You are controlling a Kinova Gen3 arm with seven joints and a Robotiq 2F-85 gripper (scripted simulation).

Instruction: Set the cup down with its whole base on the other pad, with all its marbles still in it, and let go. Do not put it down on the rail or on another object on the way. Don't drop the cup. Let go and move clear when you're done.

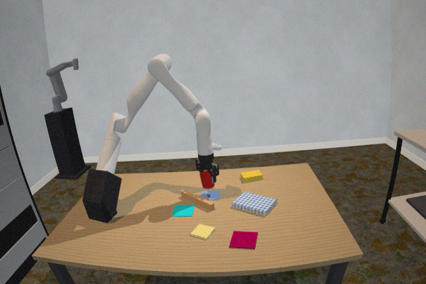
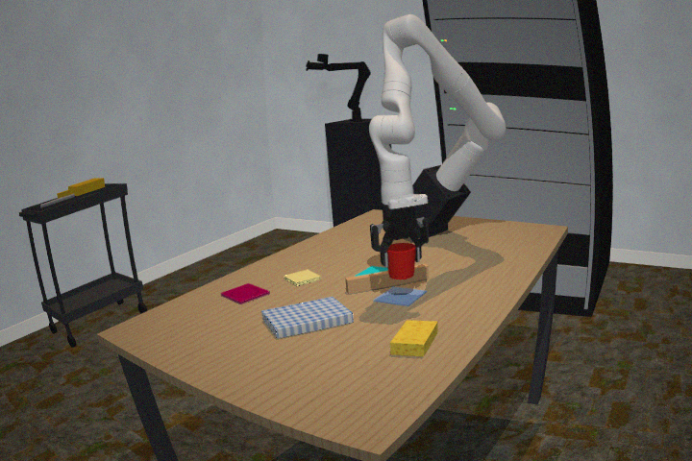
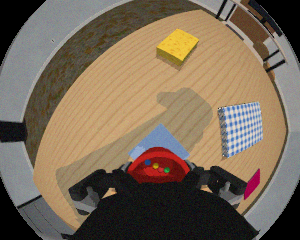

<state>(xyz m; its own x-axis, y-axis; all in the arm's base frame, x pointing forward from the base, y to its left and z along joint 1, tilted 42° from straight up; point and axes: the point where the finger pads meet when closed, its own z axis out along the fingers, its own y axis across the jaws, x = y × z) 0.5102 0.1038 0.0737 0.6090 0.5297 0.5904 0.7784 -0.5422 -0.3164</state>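
The red cup lies 20 mm below my hand. Also, from my hand: wooden rail (50 mm behind, 80 mm to the right, 90 mm below).
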